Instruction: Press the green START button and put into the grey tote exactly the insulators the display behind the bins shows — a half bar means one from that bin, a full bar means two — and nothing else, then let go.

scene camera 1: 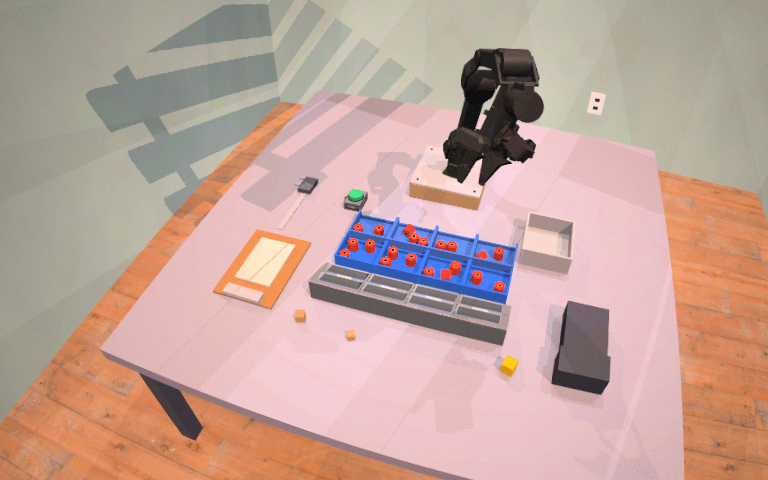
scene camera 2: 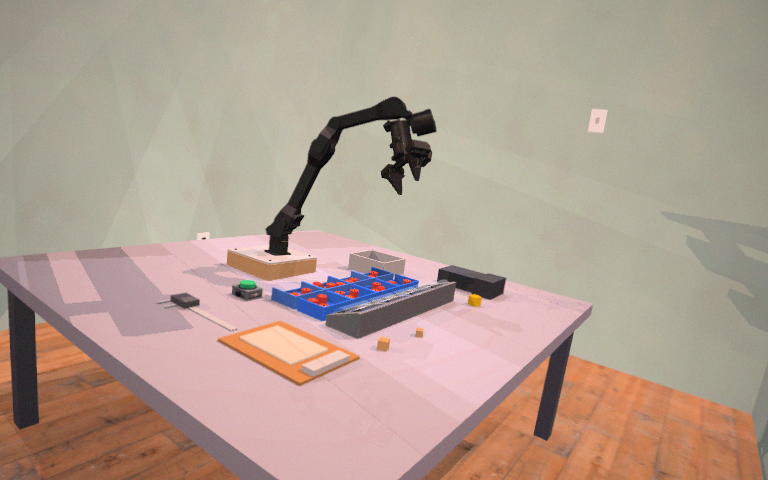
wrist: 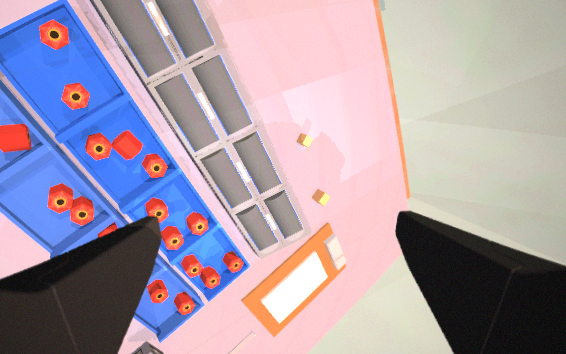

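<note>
The green START button [scene camera 1: 355, 194] [scene camera 2: 246, 284] stands left of the blue bins [scene camera 1: 419, 278] [scene camera 2: 311, 312] [wrist: 95, 118]. Red insulators [scene camera 1: 369, 245] [wrist: 76, 96] lie in the bins, some upright, some on their sides. The grey display [scene camera 1: 407, 308] [scene camera 2: 396, 312] [wrist: 226, 144] runs along the bins. Its windows look dark grey in the wrist view, with short white strips on their dividers; I cannot make out half or full bars. The grey tote [scene camera 1: 544, 262] [scene camera 2: 362, 263] is right of the bins and looks empty. My gripper [scene camera 1: 471, 182] [scene camera 2: 408, 187] [wrist: 280, 225] is open and empty, high above the table.
A dark block [scene camera 1: 583, 345] [scene camera 2: 471, 283] and a yellow cube [scene camera 1: 509, 365] [scene camera 2: 474, 300] lie at the right. Two small orange cubes lie near the display. An orange clipboard [scene camera 1: 303, 249] and a dark plug [scene camera 1: 307, 184] [scene camera 2: 184, 300] lie at the left.
</note>
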